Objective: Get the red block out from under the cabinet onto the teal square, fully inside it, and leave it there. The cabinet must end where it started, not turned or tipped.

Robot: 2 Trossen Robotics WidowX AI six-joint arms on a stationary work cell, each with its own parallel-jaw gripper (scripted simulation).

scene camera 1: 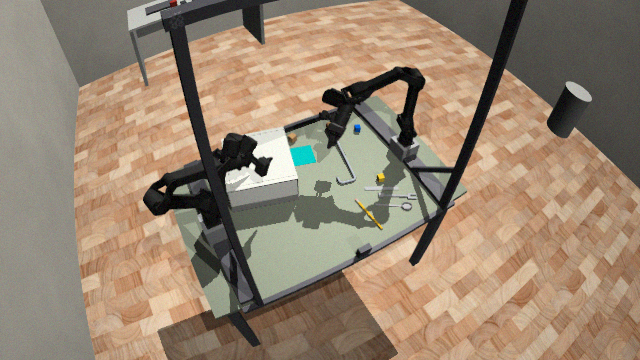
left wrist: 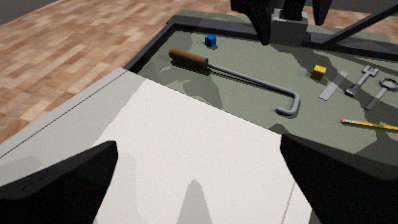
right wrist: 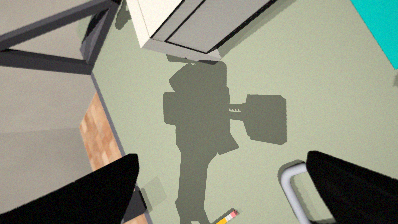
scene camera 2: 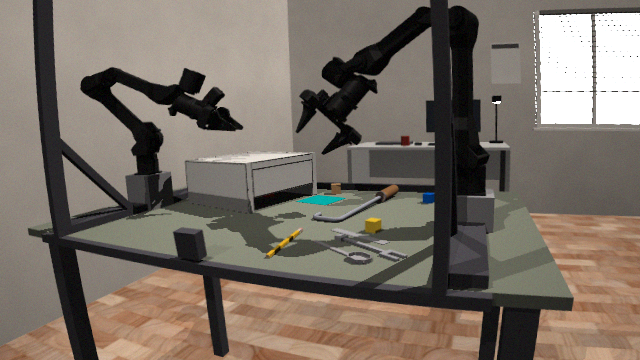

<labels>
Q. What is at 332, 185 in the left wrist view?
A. The left gripper.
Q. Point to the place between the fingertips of the left gripper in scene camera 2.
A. At 239, 128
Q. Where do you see a cabinet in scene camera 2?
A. At 227, 184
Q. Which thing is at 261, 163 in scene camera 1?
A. The left gripper.
</labels>
